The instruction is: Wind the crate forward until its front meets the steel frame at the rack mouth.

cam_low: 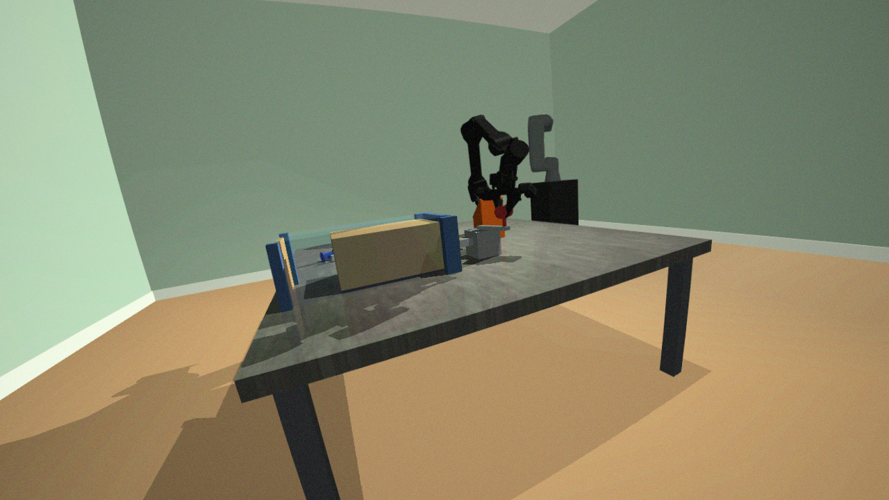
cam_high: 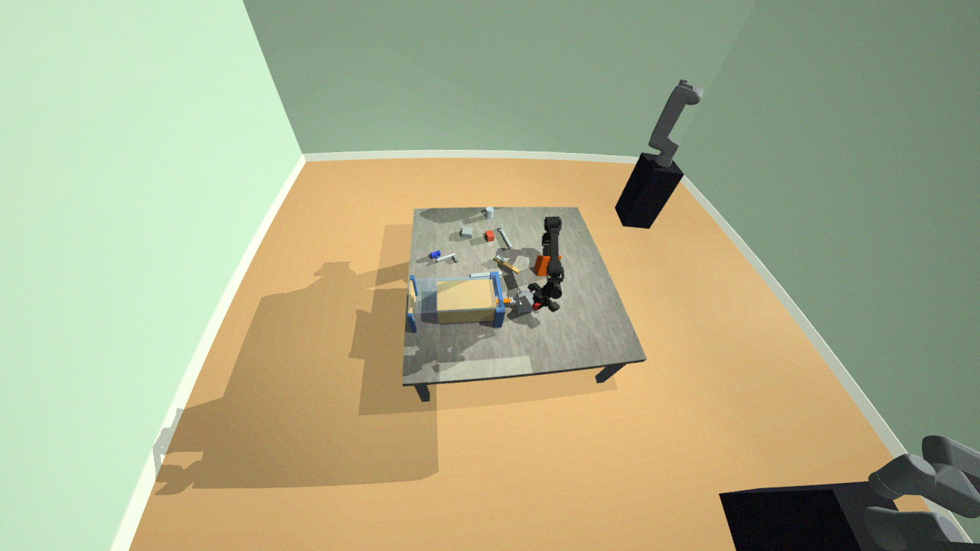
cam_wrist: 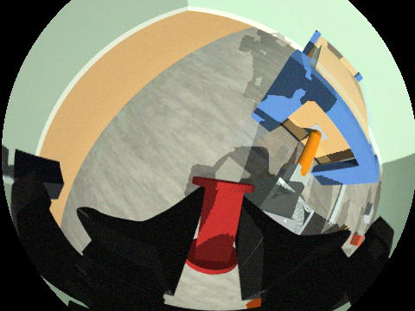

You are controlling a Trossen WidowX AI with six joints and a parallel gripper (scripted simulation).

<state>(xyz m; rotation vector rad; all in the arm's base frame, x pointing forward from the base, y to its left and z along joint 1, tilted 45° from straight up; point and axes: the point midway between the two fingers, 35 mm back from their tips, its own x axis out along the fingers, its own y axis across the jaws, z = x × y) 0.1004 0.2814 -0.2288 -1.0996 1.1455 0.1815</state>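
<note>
Now: gripper tip 110 mm to the left of the grey winch, 100 mm above it and 20 mm short of it. Round my gripper tip: tan-handled tool (400 mm to the right, 130 mm ahead, 110 mm below); red knob (10 mm to the right, 10 mm behind); grey bar (310 mm to the right, 250 mm ahead, 130 mm below).
</note>
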